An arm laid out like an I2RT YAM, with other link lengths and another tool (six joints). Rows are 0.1 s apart.
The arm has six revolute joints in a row. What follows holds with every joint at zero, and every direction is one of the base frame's. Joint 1 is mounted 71.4 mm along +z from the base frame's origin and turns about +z. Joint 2 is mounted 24.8 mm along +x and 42.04 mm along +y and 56.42 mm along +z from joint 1 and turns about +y. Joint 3 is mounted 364.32 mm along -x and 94.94 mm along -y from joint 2 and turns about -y. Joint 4 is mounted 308.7 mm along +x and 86.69 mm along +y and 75.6 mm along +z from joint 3 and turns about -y. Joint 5 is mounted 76.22 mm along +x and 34.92 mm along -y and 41.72 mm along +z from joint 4 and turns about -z. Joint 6 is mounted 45.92 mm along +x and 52.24 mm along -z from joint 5 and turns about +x. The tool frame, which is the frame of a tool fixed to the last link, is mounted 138 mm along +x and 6 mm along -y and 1 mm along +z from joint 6; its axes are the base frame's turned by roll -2.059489, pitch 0.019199 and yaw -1.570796 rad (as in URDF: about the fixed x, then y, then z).
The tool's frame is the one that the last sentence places.
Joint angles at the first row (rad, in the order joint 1, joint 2, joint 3, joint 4, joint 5, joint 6):
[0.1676, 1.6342, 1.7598, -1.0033, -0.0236, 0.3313]
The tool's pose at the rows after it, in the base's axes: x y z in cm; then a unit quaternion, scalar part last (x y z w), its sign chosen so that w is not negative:
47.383, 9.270, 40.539, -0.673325, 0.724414, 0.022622, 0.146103
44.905, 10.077, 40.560, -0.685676, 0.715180, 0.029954, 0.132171
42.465, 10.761, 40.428, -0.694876, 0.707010, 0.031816, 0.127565
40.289, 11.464, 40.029, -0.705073, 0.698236, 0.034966, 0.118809
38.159, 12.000, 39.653, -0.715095, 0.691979, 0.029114, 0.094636
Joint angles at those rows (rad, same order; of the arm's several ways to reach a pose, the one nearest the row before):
[0.1940, 1.5873, 1.7360, -1.0242, -0.0366, 0.3242]
[0.2221, 1.5472, 1.7119, -1.0691, -0.0355, 0.3168]
[0.2522, 1.4917, 1.6594, -1.0795, -0.0293, 0.3182]
[0.2846, 1.4482, 1.6157, -1.0954, -0.0221, 0.3183]
[0.3320, 1.4204, 1.5966, -1.1396, 0.0205, 0.3175]

